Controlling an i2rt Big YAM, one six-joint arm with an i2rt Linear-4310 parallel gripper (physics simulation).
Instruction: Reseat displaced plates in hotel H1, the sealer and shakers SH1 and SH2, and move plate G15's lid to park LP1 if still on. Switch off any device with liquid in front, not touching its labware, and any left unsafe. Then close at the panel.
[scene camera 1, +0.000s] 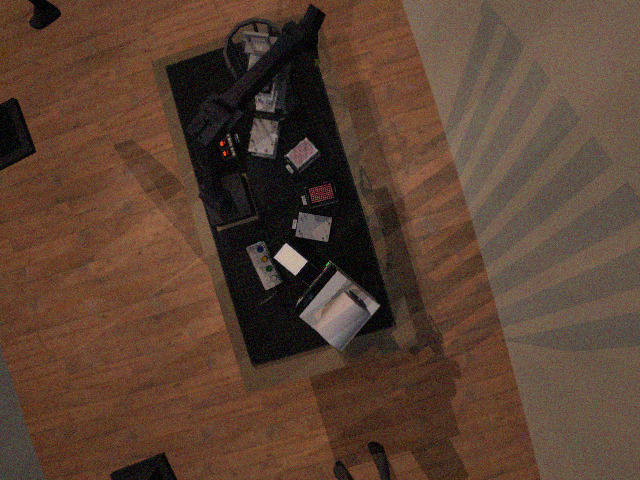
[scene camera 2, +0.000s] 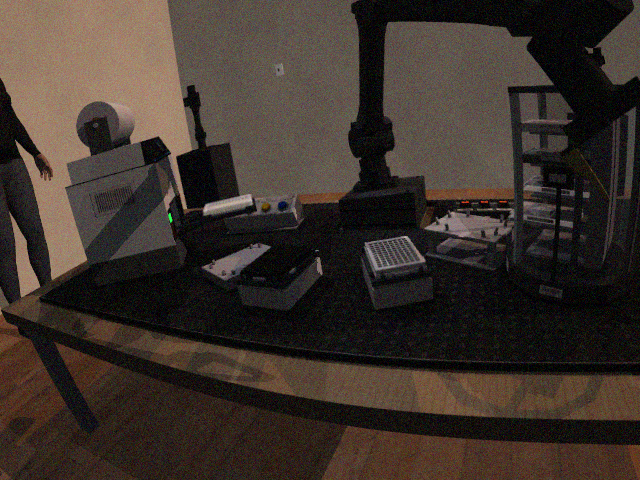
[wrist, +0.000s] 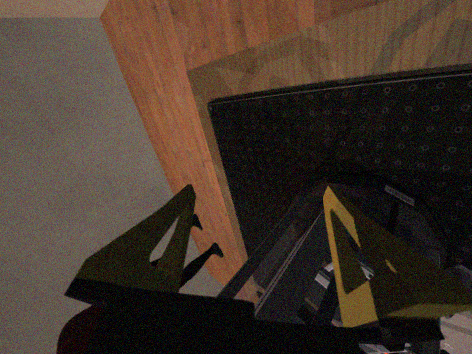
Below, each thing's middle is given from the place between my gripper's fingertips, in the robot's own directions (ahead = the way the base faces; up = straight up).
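The plate hotel H1 (wrist: 290, 278) is 5 cm below my hand and 23 cm behind it. Then there is the lid park (scene camera 2: 223, 272), which I see well to the right of my hand, a long way behind it and a fair way below it.
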